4 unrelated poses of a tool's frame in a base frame.
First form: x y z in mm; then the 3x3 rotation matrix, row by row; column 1 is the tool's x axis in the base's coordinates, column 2 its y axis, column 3 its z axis. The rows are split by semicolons.
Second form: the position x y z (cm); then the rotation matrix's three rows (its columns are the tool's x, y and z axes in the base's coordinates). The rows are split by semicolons. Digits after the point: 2 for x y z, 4 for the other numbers.
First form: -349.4 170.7 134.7; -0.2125 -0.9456 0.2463; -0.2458 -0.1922 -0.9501; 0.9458 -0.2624 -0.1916
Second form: -34.94 17.07 13.47; -0.2125 -0.9456 0.2463; -0.2458 -0.1922 -0.9501; 0.9458 -0.2624 -0.1916
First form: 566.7 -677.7 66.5; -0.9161 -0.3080 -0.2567; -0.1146 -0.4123 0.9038; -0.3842 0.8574 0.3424
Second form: 56.67 -67.77 6.65; -0.9161 -0.3080 -0.2567; -0.1146 -0.4123 0.9038; -0.3842 0.8574 0.3424
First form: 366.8 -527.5 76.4; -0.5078 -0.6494 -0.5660; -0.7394 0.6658 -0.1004; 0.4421 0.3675 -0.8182
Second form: 36.68 -52.75 7.64; -0.5078 -0.6494 -0.5660; -0.7394 0.6658 -0.1004; 0.4421 0.3675 -0.8182
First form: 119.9 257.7 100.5; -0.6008 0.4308 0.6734; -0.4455 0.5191 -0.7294; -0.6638 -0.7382 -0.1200
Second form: 11.99 25.77 10.05; -0.6008 0.4308 0.6734; -0.4455 0.5191 -0.7294; -0.6638 -0.7382 -0.1200
